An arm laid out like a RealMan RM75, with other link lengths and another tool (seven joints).
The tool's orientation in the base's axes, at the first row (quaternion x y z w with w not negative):
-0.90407, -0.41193, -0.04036, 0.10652
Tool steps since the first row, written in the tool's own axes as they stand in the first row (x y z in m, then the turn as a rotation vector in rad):
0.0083, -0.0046, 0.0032, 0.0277, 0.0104, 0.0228
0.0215, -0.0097, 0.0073, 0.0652, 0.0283, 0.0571
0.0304, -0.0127, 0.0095, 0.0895, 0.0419, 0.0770
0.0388, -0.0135, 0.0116, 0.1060, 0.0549, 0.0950
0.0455, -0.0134, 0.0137, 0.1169, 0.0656, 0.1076
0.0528, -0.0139, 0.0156, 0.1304, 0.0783, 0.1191
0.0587, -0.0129, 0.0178, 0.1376, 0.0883, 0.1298
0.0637, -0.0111, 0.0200, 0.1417, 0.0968, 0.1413
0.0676, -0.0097, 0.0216, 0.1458, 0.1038, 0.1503
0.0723, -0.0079, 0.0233, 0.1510, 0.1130, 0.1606
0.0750, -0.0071, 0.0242, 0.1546, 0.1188, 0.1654
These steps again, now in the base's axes. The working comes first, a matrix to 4 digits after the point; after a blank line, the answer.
The tool's axes in the first row as the columns of a matrix, in the base's axes (used below as rounded here):
0.6574, 0.7534, -0.0148
0.7362, -0.6379, 0.2259
0.1607, -0.1594, -0.9740

0.0019, 0.0098, -0.0010, 0.0257, 0.0189, -0.0194
0.0067, 0.0237, -0.0021, 0.0633, 0.0428, -0.0496
0.0103, 0.0326, -0.0023, 0.0893, 0.0566, -0.0673
0.0152, 0.0398, -0.0029, 0.1096, 0.0645, -0.0842
0.0196, 0.0451, -0.0039, 0.1247, 0.0685, -0.0965
0.0240, 0.0513, -0.0045, 0.1430, 0.0730, -0.1075
0.0286, 0.0555, -0.0058, 0.1551, 0.0743, -0.1184
0.0332, 0.0585, -0.0075, 0.1640, 0.0745, -0.1303
0.0368, 0.0608, -0.0086, 0.1718, 0.0751, -0.1395
0.0412, 0.0635, -0.0098, 0.1820, 0.0754, -0.1502
0.0436, 0.0652, -0.0104, 0.1887, 0.0754, -0.1552

